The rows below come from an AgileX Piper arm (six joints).
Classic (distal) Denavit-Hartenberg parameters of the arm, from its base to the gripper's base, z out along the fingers. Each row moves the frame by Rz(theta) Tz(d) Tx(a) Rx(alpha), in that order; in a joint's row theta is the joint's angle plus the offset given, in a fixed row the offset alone. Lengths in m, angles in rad.
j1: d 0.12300; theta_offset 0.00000; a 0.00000; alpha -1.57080
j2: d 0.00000; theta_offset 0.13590; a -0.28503; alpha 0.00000
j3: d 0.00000; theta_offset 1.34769; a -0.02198; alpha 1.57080
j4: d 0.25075; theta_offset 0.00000; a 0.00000; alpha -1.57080
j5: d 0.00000; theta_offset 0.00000; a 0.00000; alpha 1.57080
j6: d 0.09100; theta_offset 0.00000; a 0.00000; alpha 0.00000
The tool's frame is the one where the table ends.
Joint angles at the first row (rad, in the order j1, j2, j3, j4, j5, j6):
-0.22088, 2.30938, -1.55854, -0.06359, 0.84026, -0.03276
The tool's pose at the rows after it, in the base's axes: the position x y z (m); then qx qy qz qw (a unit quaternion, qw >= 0):
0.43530, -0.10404, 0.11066, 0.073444, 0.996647, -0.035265, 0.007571
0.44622, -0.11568, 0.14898, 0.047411, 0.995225, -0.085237, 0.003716
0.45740, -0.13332, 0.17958, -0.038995, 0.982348, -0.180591, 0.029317
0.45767, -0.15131, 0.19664, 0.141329, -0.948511, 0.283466, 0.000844
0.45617, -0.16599, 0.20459, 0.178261, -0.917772, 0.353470, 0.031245
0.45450, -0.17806, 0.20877, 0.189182, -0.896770, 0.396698, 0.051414
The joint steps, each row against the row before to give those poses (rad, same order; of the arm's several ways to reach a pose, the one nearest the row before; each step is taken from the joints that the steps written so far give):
0.00000, -0.00882, -0.13132, -0.01554, 0.18306, -0.00061
0.00000, -0.00689, -0.14498, -0.10233, 0.14476, -0.02362
0.00000, -0.00609, -0.09410, -0.18337, -0.00003, -0.12111
-0.00252, -0.00694, -0.02146, -0.21913, -0.00004, -0.15033
-0.00784, 0.00123, -0.00090, -0.16536, 0.00004, -0.03732
-0.01214, 0.00437, 0.00001, -0.10778, -0.00003, -0.00265

